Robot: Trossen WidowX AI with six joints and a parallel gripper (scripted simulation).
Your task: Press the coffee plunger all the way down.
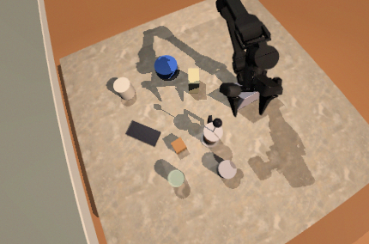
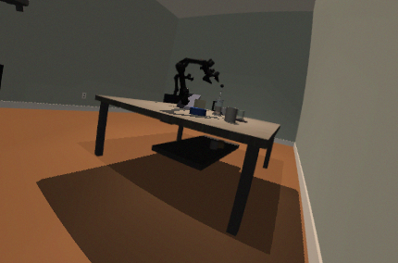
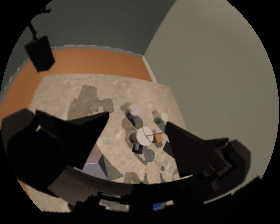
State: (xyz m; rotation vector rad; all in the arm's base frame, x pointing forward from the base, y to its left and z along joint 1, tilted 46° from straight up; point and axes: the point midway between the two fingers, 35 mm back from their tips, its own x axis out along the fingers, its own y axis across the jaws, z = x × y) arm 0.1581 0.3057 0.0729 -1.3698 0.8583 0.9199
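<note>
Right now my gripper tip is 80 mm short of the coffee press, 40 mm to the left of it and 160 mm above it. Round my gripper tip: yellow-green box 40 mm ahead, 300 mm to the right, 250 mm below; pale green cylinder 300 mm ahead, 70 mm to the left, 260 mm below; dark flat slab 360 mm ahead, 180 mm to the right, 300 mm below.
</note>
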